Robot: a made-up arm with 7 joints.
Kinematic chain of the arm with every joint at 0, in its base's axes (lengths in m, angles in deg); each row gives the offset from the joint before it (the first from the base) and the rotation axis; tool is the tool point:
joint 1: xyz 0 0 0.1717 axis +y
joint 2: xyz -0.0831 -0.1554 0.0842 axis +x
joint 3: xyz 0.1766 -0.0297 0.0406 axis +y
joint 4: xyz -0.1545 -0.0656 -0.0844 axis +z
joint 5: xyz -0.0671 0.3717 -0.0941 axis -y
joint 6: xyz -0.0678 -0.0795 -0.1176 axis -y
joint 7: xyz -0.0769 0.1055 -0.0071 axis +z
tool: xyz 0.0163 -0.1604 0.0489
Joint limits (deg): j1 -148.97..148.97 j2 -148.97..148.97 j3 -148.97..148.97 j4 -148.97..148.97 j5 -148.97..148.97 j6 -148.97..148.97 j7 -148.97..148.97
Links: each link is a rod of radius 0.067 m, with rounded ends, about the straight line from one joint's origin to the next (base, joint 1, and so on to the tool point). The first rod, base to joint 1, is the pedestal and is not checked.
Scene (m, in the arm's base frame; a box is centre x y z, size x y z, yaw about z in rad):
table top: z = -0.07
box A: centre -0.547 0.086 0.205 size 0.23 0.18 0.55 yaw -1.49
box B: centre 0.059 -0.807 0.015 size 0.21 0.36 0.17 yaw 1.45
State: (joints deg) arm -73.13 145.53 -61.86 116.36 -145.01 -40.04 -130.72
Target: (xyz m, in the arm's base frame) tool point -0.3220 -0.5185 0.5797
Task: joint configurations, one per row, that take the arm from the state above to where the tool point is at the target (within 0.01 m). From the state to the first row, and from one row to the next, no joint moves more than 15 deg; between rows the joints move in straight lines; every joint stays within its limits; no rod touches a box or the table.
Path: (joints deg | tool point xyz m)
1: -71.92 145.15 -76.38 115.95 -145.67 -39.48 -130.55 | -0.4419 0.3566 0.3591
2: -70.71 144.77 -90.90 115.54 -146.33 -38.91 -130.38 | -0.3773 0.3510 0.5236
3: -69.51 144.39 -105.41 115.13 -146.99 -38.35 -130.22 | -0.2768 0.3212 0.6672
4: -68.30 144.01 -119.93 114.72 -147.65 -37.78 -130.05 | -0.1480 0.2680 0.7795
5: -67.09 143.63 -134.45 114.31 -148.31 -37.22 -129.88 | -0.0007 0.1941 0.8523
6: -65.88 143.25 -148.97 113.90 -148.97 -36.66 -129.71 | 0.1535 0.1037 0.8801
7: -70.07 144.07 -148.97 101.05 -148.97 -39.51 -132.47 | 0.0473 0.0160 0.9219
8: -74.26 144.89 -148.97 88.21 -148.97 -42.36 -135.22 | -0.0582 -0.0793 0.9305
9: -78.45 145.70 -148.97 75.36 -148.97 -45.21 -137.97 | -0.1546 -0.1780 0.9067
10: -82.63 146.52 -148.97 62.52 -148.97 -48.06 -140.72 | -0.2342 -0.2756 0.8538
11: -86.82 147.34 -148.97 49.67 -148.97 -50.91 -143.47 | -0.2912 -0.3677 0.7769
12: -91.01 148.15 -148.97 36.82 -148.97 -53.76 -146.22 | -0.3211 -0.4499 0.6829
13: -95.20 148.97 -148.97 23.98 -148.97 -56.61 -148.97 | -0.3220 -0.5185 0.5797

